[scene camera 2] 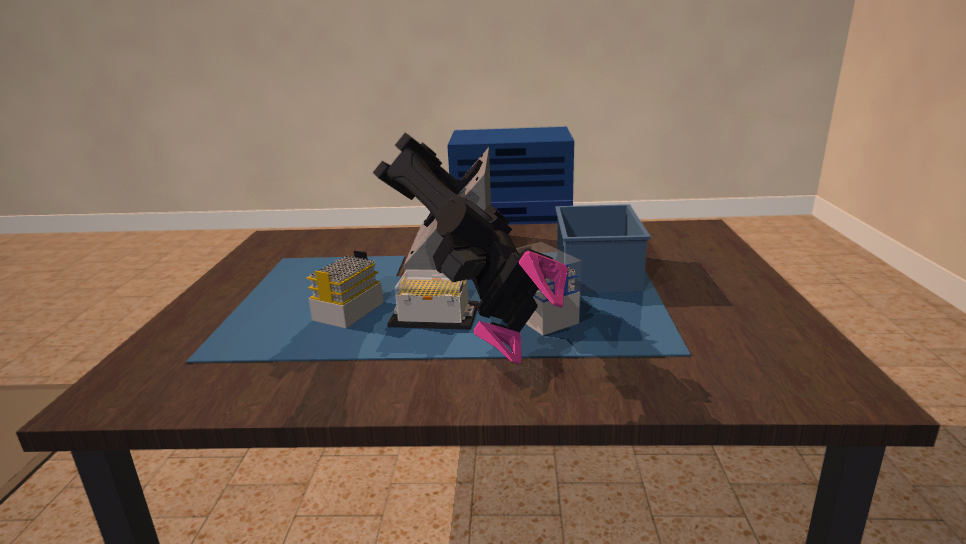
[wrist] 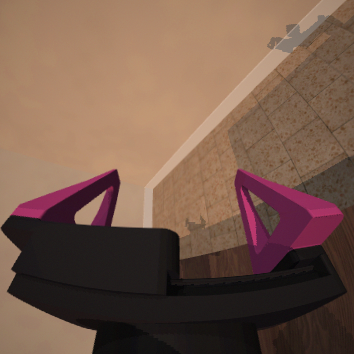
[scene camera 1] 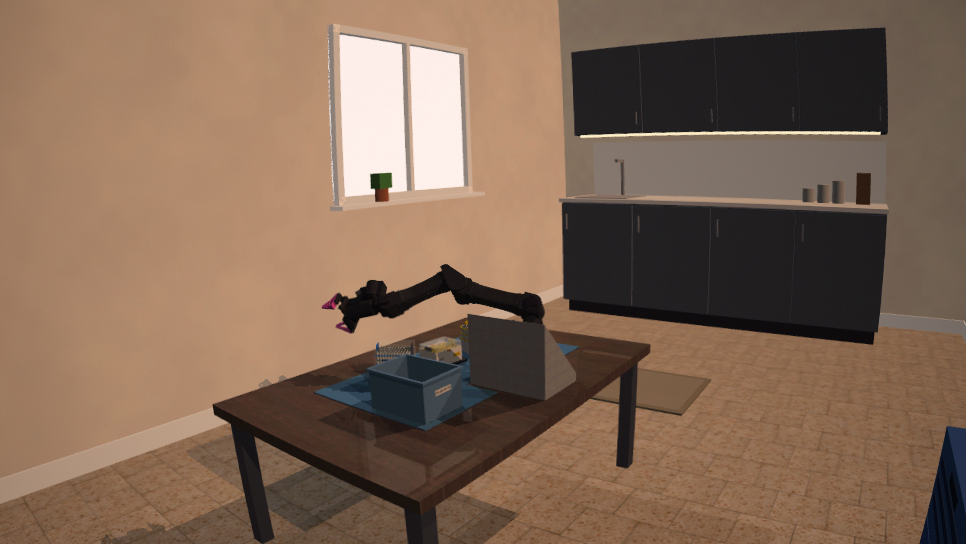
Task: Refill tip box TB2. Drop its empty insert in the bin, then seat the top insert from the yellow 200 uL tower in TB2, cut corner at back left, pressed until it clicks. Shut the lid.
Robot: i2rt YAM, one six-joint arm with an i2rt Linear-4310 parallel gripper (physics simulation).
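Observation:
My gripper is open and empty, high above the table's window side, fingers pointing away from the arm's base. A white tip box with a yellow perforated insert stands on a black base. A clear lid part shows at its back; its exact angle and the TB2 label cannot be read. The yellow tower of stacked inserts stands on a grey block, left of the box in scene camera 2; in scene camera 1 it is mostly hidden. The blue-grey bin stands upright at the mat's other end.
A blue-insert rack on a grey block stands partly behind the gripper. A grey slanted panel rises behind the tip box. These stand on or by a blue mat on the dark wooden table.

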